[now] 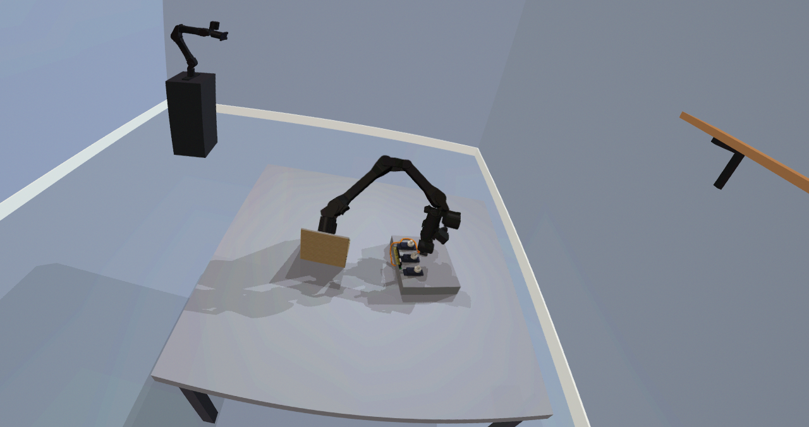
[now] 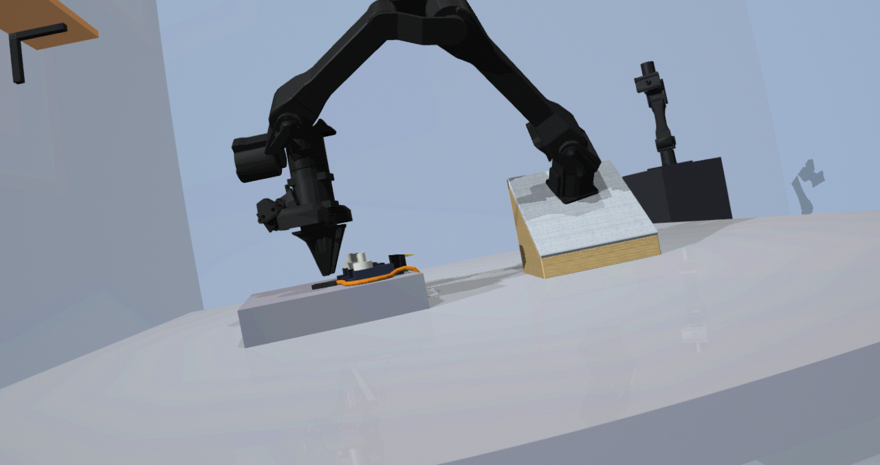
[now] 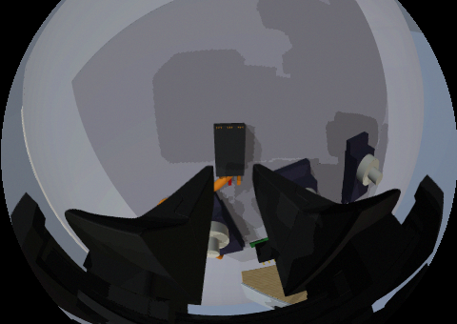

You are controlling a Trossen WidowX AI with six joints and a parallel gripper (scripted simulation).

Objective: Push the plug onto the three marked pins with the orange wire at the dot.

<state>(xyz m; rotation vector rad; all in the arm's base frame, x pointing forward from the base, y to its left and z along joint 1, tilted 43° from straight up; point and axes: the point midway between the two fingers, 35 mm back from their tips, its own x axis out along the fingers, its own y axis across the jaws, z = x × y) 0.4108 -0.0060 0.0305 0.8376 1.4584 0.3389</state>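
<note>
Right now the white band is 11 cm behind my gripper tip, 7 cm to the right of it and 1 cm above it. Also, from my gripper tip: grey holder: 5 cm ahead, 4 cm to the right, 4 cm below; red dot: 11 cm behind, 8 cm to the right, 1 cm above.
</note>
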